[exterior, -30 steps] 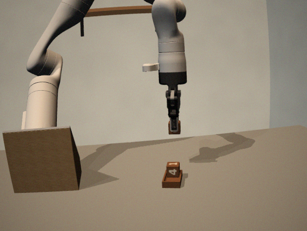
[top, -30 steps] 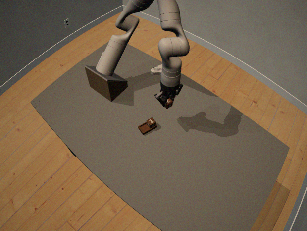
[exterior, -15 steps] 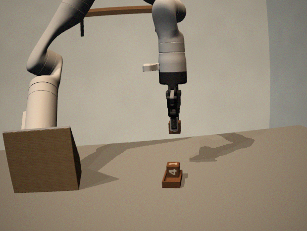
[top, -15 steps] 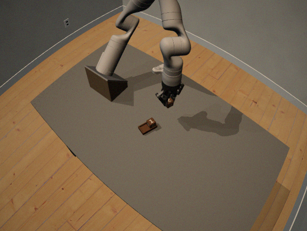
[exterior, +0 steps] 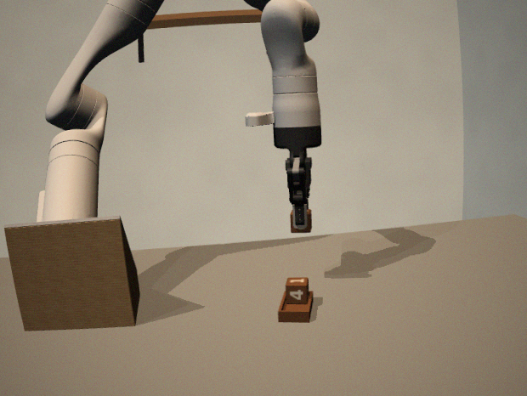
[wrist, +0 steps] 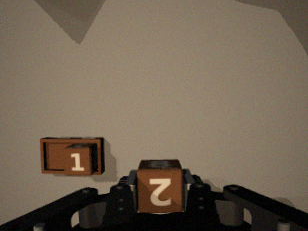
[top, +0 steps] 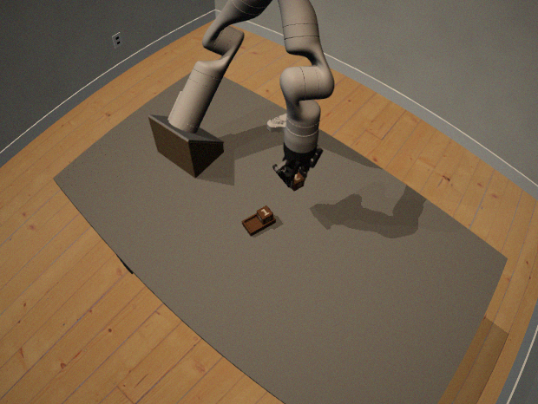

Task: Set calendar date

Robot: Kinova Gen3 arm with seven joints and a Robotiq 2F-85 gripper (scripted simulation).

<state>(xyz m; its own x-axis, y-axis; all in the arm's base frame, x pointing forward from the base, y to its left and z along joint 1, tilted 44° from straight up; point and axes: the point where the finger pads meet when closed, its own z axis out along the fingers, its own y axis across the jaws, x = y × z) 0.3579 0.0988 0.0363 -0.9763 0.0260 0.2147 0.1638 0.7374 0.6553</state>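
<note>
The brown tray is 2 cm behind my hand, 11 cm to the right of it and 11 cm below it. From my hand the other things lie so: brown cube: 1 cm below.
</note>
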